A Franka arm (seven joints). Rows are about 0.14 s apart.
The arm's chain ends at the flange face. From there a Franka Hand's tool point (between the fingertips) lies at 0.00 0.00 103.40 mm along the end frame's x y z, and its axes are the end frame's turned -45 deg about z.
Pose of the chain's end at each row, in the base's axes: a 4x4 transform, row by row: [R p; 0 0 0 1], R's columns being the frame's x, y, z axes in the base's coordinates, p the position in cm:
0.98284 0.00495 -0.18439 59.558; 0.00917 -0.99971 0.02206 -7.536; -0.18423 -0.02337 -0.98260 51.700; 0 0 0 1
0.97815 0.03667 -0.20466 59.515; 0.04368 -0.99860 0.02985 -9.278; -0.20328 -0.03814 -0.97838 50.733; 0 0 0 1
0.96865 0.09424 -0.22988 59.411; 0.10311 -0.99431 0.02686 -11.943; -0.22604 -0.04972 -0.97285 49.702; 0 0 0 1
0.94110 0.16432 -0.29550 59.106; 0.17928 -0.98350 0.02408 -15.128; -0.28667 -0.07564 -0.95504 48.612; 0 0 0 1
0.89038 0.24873 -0.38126 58.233; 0.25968 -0.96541 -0.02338 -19.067; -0.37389 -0.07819 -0.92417 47.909; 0 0 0 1
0.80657 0.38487 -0.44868 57.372; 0.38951 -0.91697 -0.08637 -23.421; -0.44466 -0.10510 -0.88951 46.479; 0 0 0 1
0.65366 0.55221 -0.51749 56.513; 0.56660 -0.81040 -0.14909 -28.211; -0.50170 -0.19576 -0.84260 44.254; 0 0 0 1
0.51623 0.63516 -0.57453 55.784; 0.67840 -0.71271 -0.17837 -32.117; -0.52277 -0.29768 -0.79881 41.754; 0 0 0 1
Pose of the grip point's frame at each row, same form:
0.69147 0.69847 -0.18439 57.651; 0.71339 -0.70042 0.02206 -7.308; -0.11375 -0.14680 -0.98260 41.540; 0 0 0 1
0.66573 0.71759 -0.20466 57.399; 0.73700 -0.67523 0.02985 -8.969; -0.11677 -0.17071 -0.97838 40.617; 0 0 0 1
0.61830 0.75158 -0.22988 57.034; 0.77599 -0.63017 0.02686 -11.665; -0.12468 -0.19499 -0.97285 39.643; 0 0 0 1
0.54927 0.78165 -0.29550 56.051; 0.82221 -0.56867 0.02408 -14.879; -0.14922 -0.25619 -0.95504 38.737; 0 0 0 1
0.45372 0.80547 -0.38126 54.291; 0.86627 -0.49903 -0.02338 -19.309; -0.20909 -0.31967 -0.92417 38.353; 0 0 0 1
0.29819 0.84248 -0.44868 52.733; 0.92382 -0.37297 -0.08637 -24.314; -0.24011 -0.38874 -0.88951 37.281; 0 0 0 1
0.07174 0.85268 -0.51749 51.162; 0.97369 -0.17239 -0.14909 -29.753; -0.21633 -0.49318 -0.84260 35.542; 0 0 0 1
-0.08410 0.81416 -0.57453 49.843; 0.98366 -0.02426 -0.17837 -33.961; -0.15916 -0.58015 -0.79881 33.494; 0 0 0 1

